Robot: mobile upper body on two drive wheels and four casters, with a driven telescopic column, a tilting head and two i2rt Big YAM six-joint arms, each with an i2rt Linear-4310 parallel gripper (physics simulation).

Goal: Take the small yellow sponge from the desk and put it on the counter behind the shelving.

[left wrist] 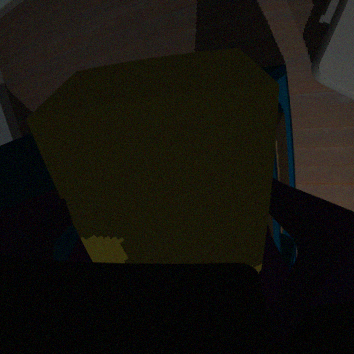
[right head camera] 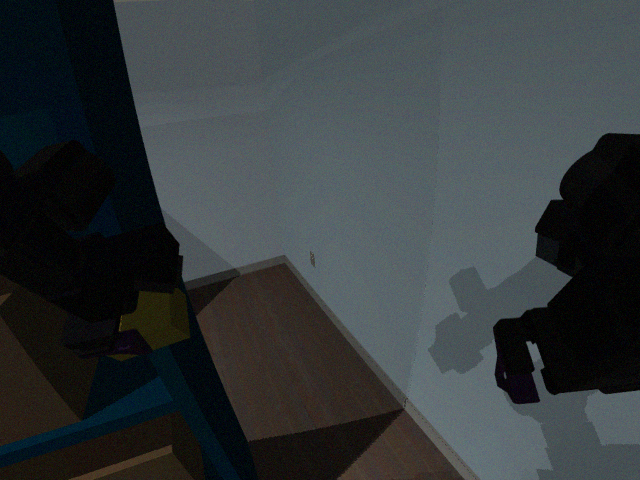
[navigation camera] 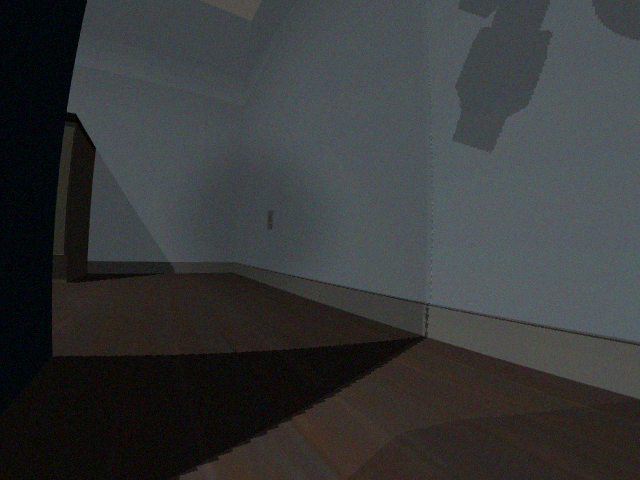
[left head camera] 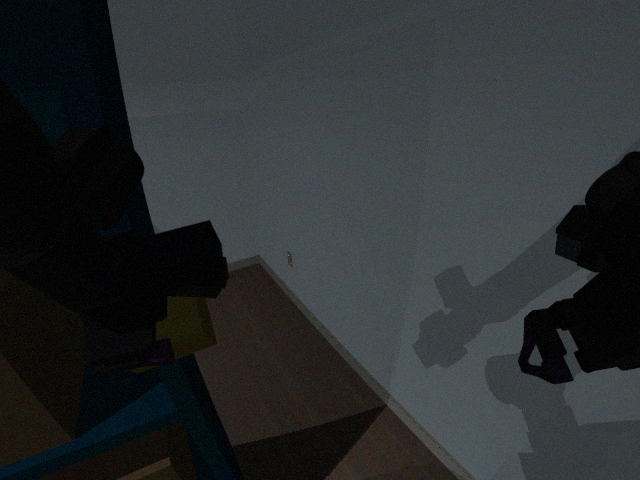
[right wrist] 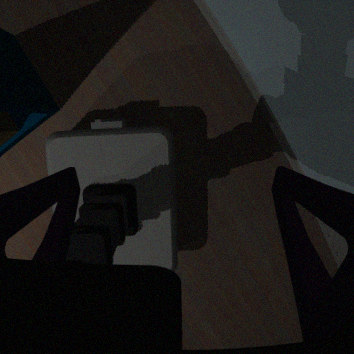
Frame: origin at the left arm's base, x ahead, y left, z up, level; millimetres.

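Seen in the pictures: left gripper, fingertip midpoint: [left wrist: 174, 176] [right head camera: 150, 328] [left head camera: 168, 336]; right gripper, fingertip midpoint: [right head camera: 541, 376] [left head camera: 556, 361] [right wrist: 175, 177].
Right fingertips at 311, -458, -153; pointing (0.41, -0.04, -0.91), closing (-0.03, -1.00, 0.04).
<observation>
Offsets run from my right fingertips to a thing's top centre, as dx, dy, dz. "pt": to the spot under its first point. Level surfaces: height alone.
The yellow sponge {+41, +453, +83} [left head camera: 187, 325] [right head camera: 161, 317] [left wrist: 165, 160] is held in my left gripper, at the lower left in both head views, and fills the middle of the left wrist view. My left gripper is shut on it, in front of the blue shelving {pt +101, +525, -167} [left head camera: 178, 392] [right head camera: 175, 372]. My right gripper [right wrist: 175, 177] is open and empty, at the right edge of both head views near the wall. Part of a counter-like cabinet [navigation camera: 80, 206] shows past the dark shelving side [navigation camera: 31, 206] in the navigation view. The desk does not show clearly.
Brown boxes [left head camera: 144, 470] [right head camera: 149, 465] stand in the shelving at the lower left. A grey wall [left head camera: 320, 155] [navigation camera: 336, 180] runs along the right and the back. The robot's pale base [right wrist: 115, 155] shows over the wooden floor {dz -1202} [right wrist: 240, 280] in the right wrist view.
</observation>
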